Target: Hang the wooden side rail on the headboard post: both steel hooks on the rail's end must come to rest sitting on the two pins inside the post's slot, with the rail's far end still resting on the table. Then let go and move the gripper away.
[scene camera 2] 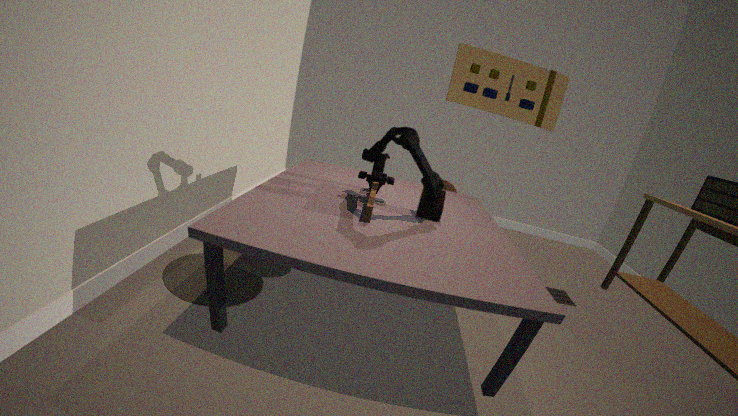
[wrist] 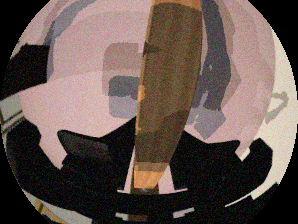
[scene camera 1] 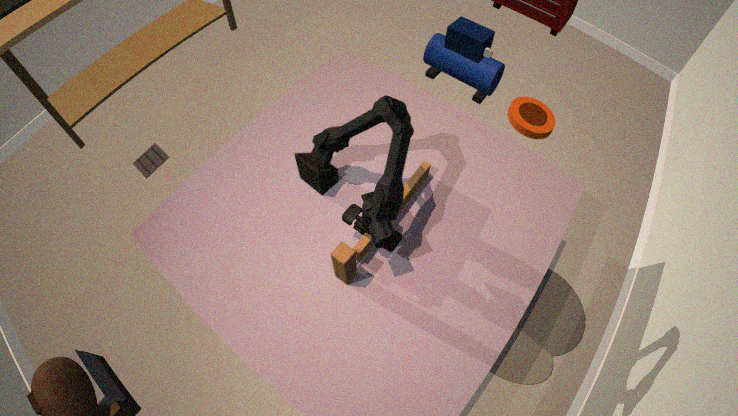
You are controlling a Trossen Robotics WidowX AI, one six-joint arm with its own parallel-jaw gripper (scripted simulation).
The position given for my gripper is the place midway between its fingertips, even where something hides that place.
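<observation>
Visible: a wooden side rail (scene camera 1: pixel 412 185), together with my gripper (wrist: pixel 150 120).
</observation>
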